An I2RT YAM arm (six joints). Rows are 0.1 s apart.
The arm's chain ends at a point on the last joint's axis. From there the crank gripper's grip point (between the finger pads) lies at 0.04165 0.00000 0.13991 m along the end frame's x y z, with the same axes.
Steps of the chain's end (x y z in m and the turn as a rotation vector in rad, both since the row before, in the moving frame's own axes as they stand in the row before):
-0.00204, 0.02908, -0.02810, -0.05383, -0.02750, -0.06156
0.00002, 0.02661, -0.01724, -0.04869, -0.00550, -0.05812
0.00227, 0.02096, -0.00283, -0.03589, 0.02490, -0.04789
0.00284, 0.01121, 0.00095, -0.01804, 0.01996, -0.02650
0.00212, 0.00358, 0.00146, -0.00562, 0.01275, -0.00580
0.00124, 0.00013, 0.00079, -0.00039, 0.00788, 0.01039
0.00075, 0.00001, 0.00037, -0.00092, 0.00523, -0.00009
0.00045, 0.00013, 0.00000, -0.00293, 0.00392, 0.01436
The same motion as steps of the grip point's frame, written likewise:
-0.00575, 0.03419, -0.02714, -0.05383, -0.02750, -0.06156
-0.00062, 0.03103, -0.01712, -0.04869, -0.00550, -0.05812
0.00581, 0.02388, -0.00396, -0.03589, 0.02490, -0.04789
0.00564, 0.01259, 0.00008, -0.01804, 0.01996, -0.02650
0.00390, 0.00412, 0.00092, -0.00562, 0.01275, -0.00580
0.00234, 0.00062, 0.00046, -0.00039, 0.00788, 0.01039
0.00148, 0.00013, 0.00015, -0.00092, 0.00523, -0.00009
0.00099, 0.00114, -0.00017, -0.00293, 0.00392, 0.01436

